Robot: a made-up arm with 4 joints.
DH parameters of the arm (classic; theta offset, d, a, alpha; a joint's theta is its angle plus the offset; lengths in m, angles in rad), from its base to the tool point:
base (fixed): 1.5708 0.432 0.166 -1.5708
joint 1: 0 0.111 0.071 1.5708
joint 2: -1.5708 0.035 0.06 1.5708
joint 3: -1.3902 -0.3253 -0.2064 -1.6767
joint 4: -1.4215 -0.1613 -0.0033 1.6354
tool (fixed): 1.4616 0.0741 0 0
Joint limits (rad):
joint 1: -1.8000..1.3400
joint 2: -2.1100..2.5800
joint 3: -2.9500..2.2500
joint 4: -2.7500..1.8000
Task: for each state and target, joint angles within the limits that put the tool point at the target. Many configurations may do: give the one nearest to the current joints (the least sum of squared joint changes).
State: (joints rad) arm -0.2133 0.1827 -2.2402 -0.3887
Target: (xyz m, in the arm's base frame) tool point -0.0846 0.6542 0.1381
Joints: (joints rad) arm 0.4228 0.7773 -2.6229 -0.4719
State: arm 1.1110 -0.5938 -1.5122 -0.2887
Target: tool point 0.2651 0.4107 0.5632
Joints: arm 1.1696 -1.0564 -1.4265 0.2806
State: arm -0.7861 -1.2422 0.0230 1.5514
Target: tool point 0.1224 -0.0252 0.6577
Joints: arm -1.1893 -1.5594 -0.3319 1.4834
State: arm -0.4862 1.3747 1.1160 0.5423
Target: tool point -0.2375 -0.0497 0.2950
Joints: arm -0.4577 2.0219 1.0447 0.6835
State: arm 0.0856 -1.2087 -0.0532 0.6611
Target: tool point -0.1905 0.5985 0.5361
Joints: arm 0.2170 -0.4263 0.3126 0.4879
